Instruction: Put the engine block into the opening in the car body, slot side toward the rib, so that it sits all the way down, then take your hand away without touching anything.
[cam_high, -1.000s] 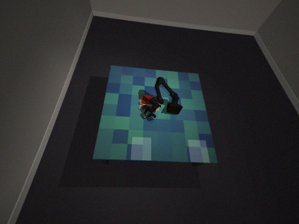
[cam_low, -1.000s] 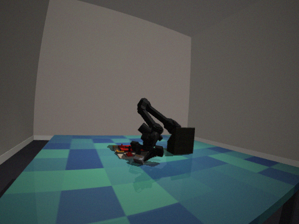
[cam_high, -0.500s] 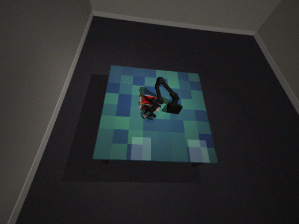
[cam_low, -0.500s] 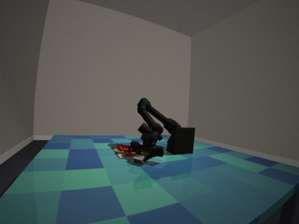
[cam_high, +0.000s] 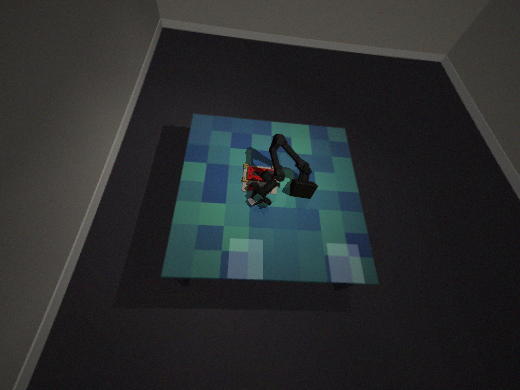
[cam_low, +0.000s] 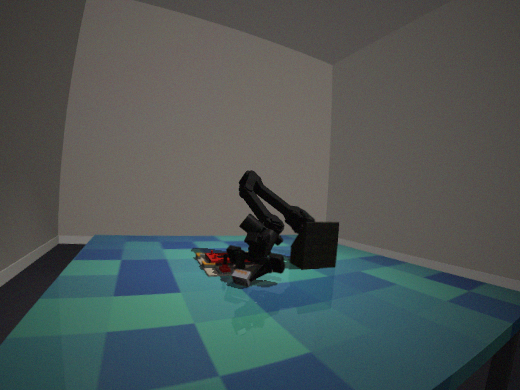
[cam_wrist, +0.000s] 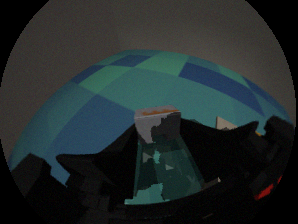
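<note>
The dark grey engine block lies right at my gripper tip.
</note>
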